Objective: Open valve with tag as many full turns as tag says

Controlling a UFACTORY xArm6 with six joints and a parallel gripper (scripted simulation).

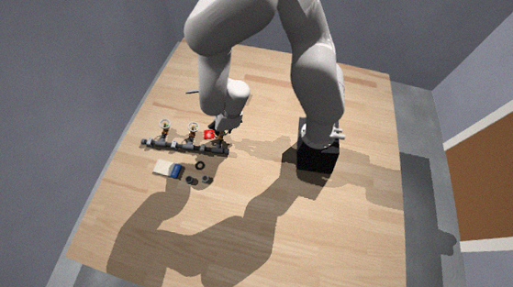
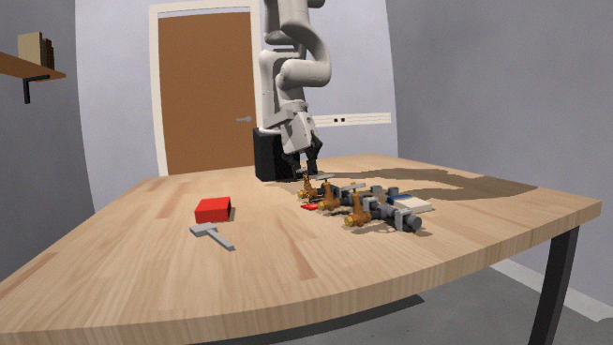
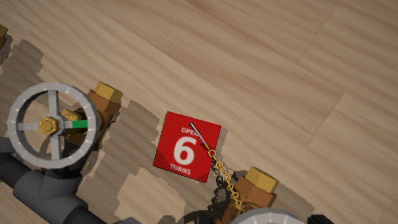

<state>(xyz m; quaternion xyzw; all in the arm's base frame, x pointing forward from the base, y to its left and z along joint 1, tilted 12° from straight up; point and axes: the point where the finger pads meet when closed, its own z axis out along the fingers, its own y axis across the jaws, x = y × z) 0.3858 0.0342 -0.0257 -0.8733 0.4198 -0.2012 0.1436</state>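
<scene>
The red tag lies 80 mm below my hand, 80 mm ahead of it and 10 mm to the right of it. From my hand the other things lie so: grey hammer-like tool: 240 mm to the right, 210 mm ahead, 80 mm below; grey box: 210 mm to the left, 190 mm ahead, 70 mm below; red box: 250 mm to the right, 70 mm below, 50 mm ahead.
</scene>
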